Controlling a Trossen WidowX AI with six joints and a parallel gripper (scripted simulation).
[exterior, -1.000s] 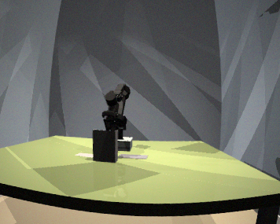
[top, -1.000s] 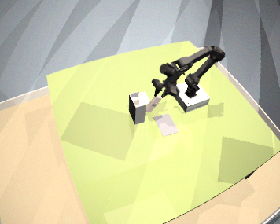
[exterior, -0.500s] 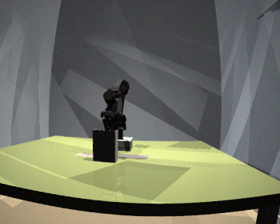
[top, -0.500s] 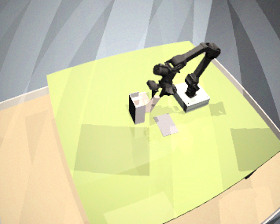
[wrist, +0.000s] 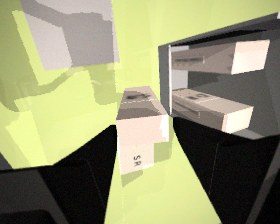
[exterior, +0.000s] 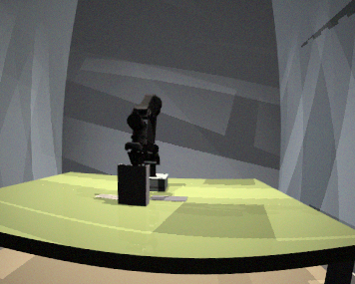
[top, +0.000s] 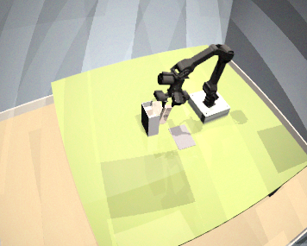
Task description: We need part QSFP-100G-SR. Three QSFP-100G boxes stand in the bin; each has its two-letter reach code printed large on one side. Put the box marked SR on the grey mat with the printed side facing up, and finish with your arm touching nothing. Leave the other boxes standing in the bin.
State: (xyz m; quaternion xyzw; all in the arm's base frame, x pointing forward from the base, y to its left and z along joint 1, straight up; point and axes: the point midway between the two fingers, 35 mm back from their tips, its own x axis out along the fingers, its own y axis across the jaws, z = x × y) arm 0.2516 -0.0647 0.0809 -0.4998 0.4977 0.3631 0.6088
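Right now the grey mat is 13 cm to the left of my gripper tip, 11 cm below it and 1 cm behind it. Round my gripper tip: white card: 11 cm to the right, 11 cm below, 2 cm behind.
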